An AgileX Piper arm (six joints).
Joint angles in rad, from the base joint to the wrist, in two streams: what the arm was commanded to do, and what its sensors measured. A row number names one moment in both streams.
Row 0, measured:
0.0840 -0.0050 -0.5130 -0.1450 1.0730 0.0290
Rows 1 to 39, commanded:
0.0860 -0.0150 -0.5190 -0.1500 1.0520 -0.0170
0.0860 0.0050 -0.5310 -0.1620 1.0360 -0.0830
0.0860 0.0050 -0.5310 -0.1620 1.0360 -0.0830
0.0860 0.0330 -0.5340 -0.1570 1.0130 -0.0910
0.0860 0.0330 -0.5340 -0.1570 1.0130 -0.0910
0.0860 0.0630 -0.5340 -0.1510 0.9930 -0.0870
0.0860 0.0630 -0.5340 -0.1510 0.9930 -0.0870
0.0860 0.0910 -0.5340 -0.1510 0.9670 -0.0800
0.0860 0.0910 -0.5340 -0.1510 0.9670 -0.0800
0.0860 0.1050 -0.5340 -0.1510 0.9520 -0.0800
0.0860 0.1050 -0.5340 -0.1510 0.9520 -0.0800
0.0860 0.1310 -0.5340 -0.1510 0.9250 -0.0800
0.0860 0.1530 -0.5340 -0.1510 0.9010 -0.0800
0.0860 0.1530 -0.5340 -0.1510 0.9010 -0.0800
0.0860 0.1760 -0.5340 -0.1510 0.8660 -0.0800
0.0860 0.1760 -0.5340 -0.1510 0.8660 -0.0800
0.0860 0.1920 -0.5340 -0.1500 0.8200 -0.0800
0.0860 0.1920 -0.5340 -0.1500 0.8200 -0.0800
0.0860 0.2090 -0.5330 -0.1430 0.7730 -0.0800
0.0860 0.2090 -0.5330 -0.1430 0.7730 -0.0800
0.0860 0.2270 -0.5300 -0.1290 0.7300 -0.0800
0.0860 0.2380 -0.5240 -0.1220 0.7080 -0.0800
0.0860 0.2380 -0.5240 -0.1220 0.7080 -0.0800
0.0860 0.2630 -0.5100 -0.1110 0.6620 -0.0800
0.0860 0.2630 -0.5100 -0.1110 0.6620 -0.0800
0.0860 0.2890 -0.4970 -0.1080 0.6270 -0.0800
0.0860 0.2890 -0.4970 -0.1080 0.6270 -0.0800
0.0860 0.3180 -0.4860 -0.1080 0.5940 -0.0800
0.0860 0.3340 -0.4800 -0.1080 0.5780 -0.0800
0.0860 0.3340 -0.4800 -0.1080 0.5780 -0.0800
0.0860 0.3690 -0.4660 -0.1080 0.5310 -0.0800
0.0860 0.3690 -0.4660 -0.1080 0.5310 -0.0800
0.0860 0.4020 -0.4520 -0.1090 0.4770 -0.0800
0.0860 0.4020 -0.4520 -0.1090 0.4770 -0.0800
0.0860 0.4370 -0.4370 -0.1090 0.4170 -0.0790
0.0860 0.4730 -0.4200 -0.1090 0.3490 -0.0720
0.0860 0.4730 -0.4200 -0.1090 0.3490 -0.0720
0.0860 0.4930 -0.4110 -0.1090 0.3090 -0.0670
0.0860 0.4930 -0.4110 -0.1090 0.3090 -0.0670
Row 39, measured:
0.0840 0.4700 -0.4230 -0.1110 0.3800 -0.0710
